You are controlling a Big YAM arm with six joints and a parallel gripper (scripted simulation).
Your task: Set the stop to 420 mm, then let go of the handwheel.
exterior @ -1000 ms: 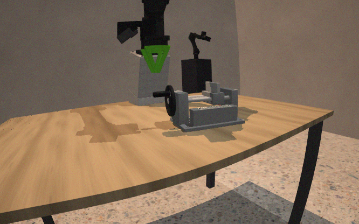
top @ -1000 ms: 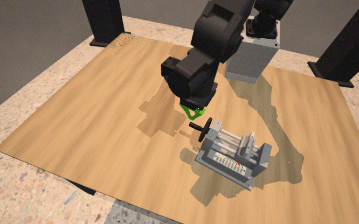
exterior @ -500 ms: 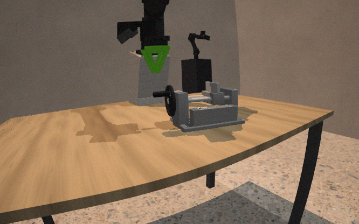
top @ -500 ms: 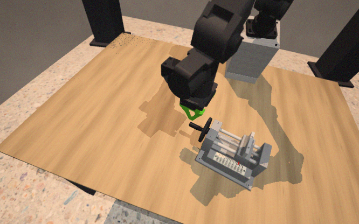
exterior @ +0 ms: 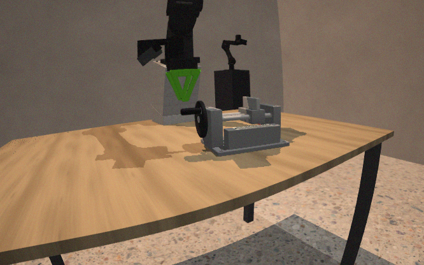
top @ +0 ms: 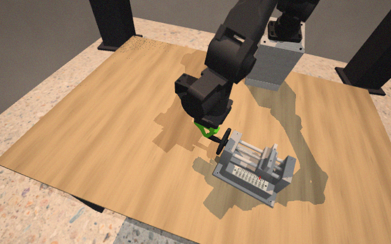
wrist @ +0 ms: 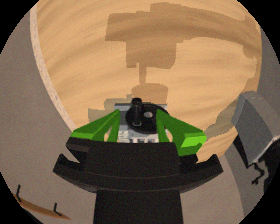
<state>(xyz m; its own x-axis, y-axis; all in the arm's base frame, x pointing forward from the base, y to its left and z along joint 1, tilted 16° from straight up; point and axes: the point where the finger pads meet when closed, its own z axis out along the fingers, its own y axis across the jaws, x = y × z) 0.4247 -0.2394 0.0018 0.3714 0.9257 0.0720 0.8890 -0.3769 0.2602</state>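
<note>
The black handwheel is 4 cm below my hand, 3 cm to the left of it and 1 cm ahead of it. From my hand the other things lie so: sliding stop block 18 cm to the left, 6 cm ahead, 4 cm below.
</note>
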